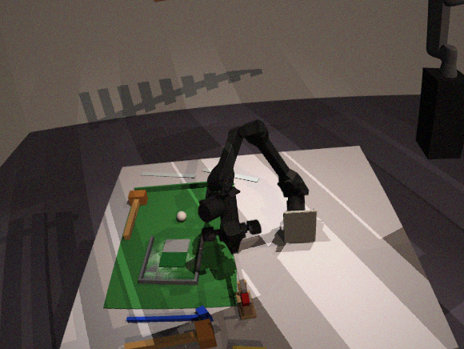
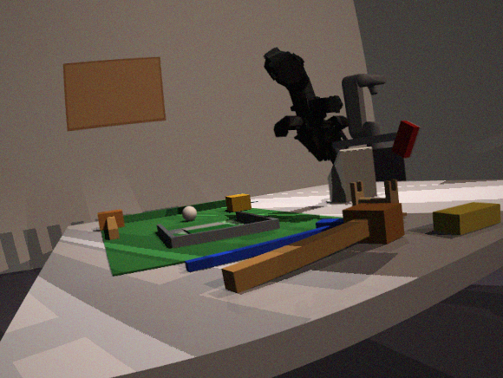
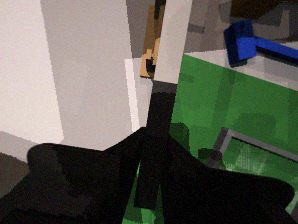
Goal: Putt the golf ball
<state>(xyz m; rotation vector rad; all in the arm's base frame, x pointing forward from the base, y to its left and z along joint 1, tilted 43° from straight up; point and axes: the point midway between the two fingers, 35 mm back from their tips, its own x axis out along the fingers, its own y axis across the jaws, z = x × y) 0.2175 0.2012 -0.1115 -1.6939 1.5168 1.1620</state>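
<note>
The red putter is 30 mm behind my gripper tip, 110 mm to the left of it and 30 mm above it. From my gripper tip the other things lie so: blue putter 210 mm ahead, 190 mm to the left, 110 mm below; yellow block 60 mm behind, 350 mm to the left, 110 mm below; green mat 260 mm ahead, 220 mm to the right, 130 mm below.
</note>
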